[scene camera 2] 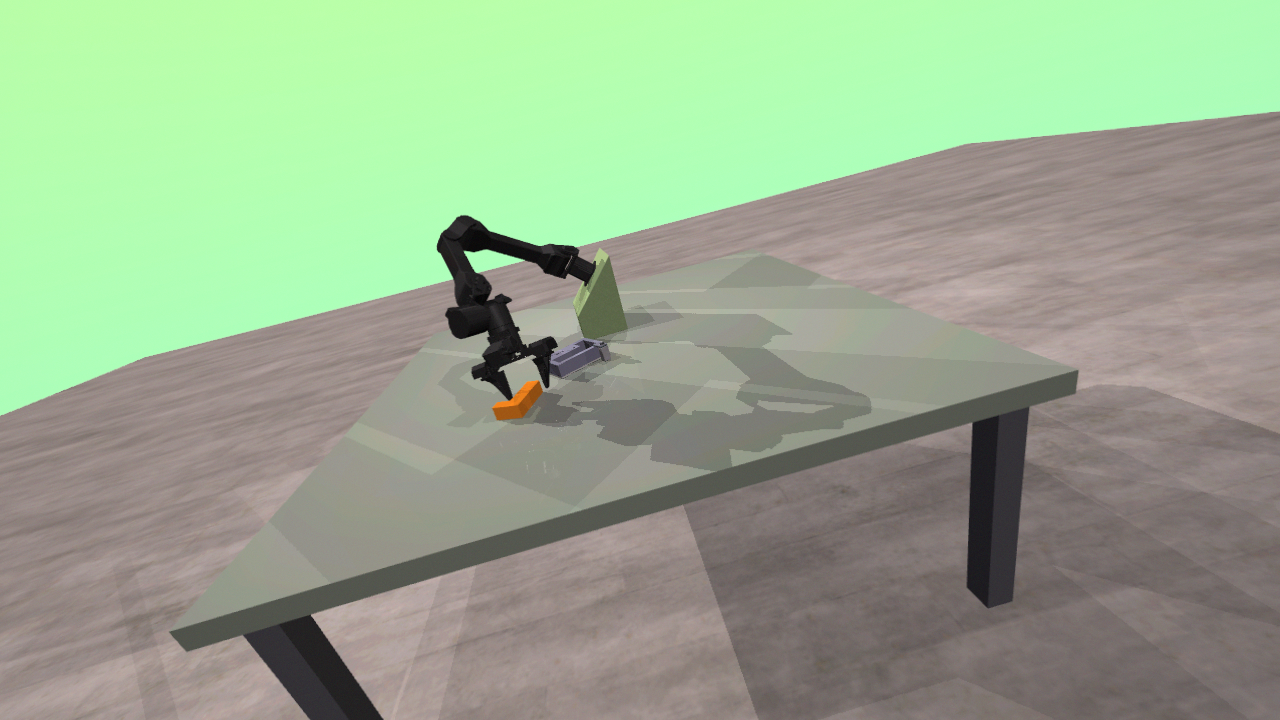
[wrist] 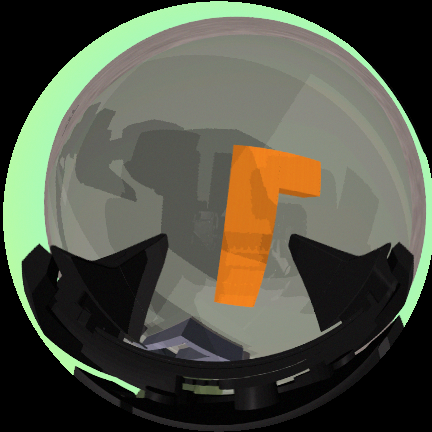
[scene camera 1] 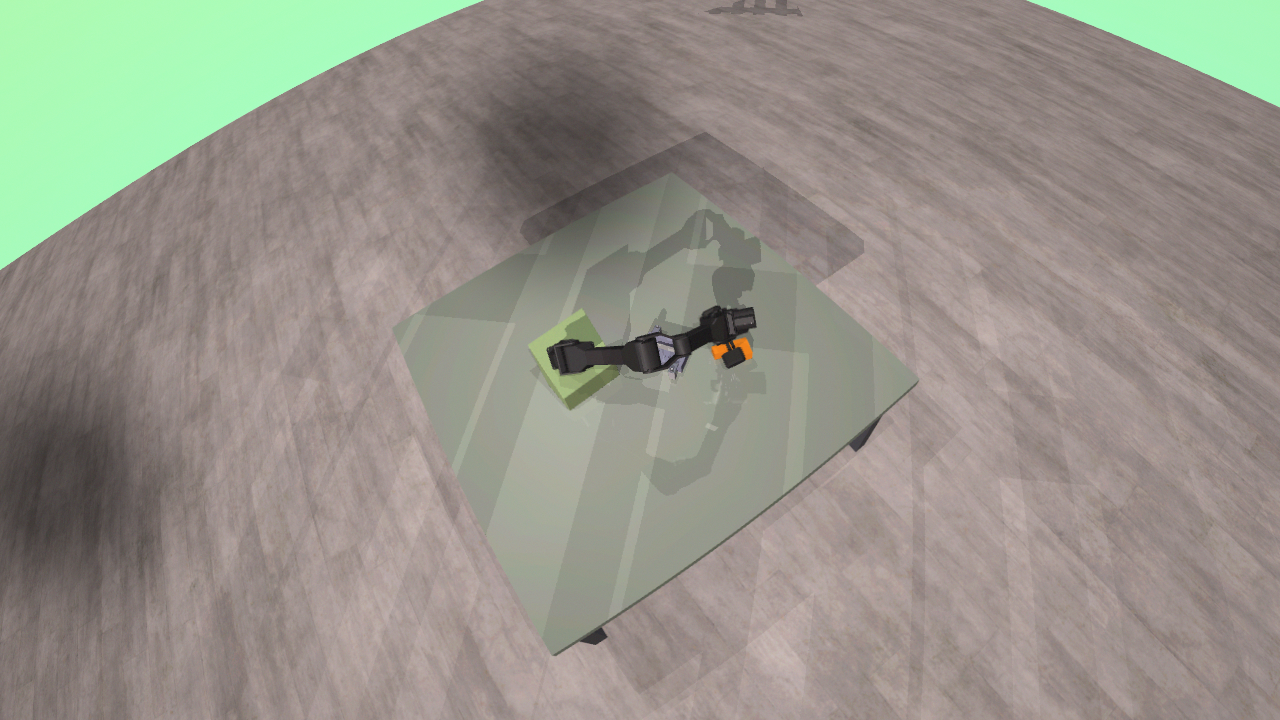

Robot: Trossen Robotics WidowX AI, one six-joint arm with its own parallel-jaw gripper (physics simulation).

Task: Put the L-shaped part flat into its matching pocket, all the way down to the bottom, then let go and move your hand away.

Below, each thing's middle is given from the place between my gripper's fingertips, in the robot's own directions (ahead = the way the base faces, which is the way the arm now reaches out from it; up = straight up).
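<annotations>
Orange L-shaped part (scene camera 2: 517, 407): 10 mm below my hand, 10 mm ahead, 30 mm to the right.
</annotations>
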